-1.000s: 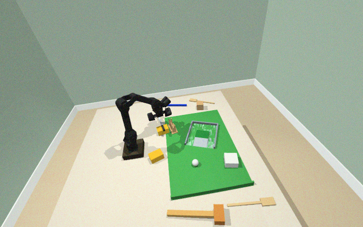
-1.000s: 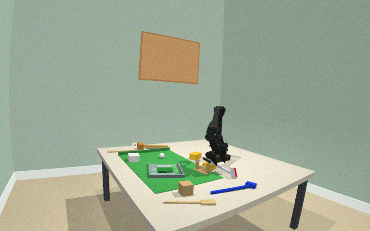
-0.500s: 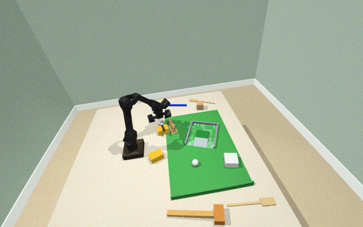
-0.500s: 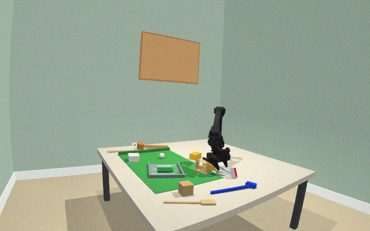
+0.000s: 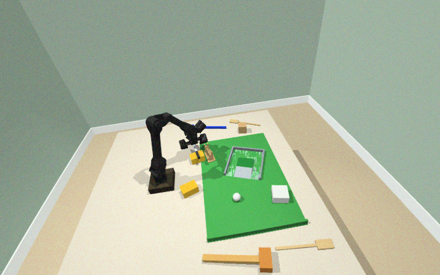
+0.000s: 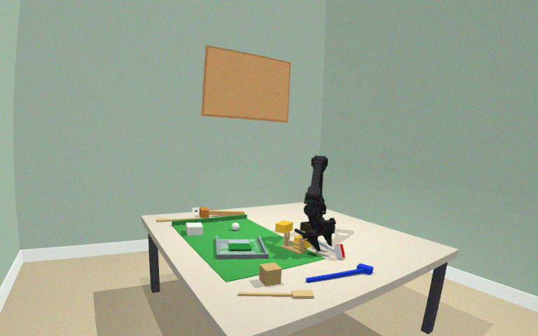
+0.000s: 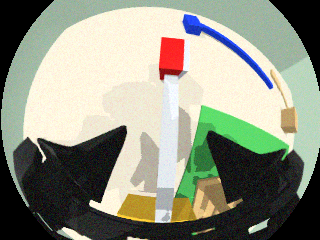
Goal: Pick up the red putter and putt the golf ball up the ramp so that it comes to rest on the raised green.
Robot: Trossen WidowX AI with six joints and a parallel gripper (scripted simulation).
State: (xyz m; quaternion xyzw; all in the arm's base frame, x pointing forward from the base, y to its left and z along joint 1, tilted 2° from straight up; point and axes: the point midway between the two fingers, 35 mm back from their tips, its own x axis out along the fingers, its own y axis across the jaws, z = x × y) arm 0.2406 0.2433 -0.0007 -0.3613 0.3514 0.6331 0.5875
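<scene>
My gripper tip is now 40 mm to the left of the red putter and 20 mm below it. Also, from my gripper tip: wooden stand 80 mm ahead, 120 mm to the right, 10 mm above; then blue putter 140 mm ahead, 200 mm to the left, 10 mm below; then wooden cube 390 mm ahead, 60 mm to the left, 10 mm above.
</scene>
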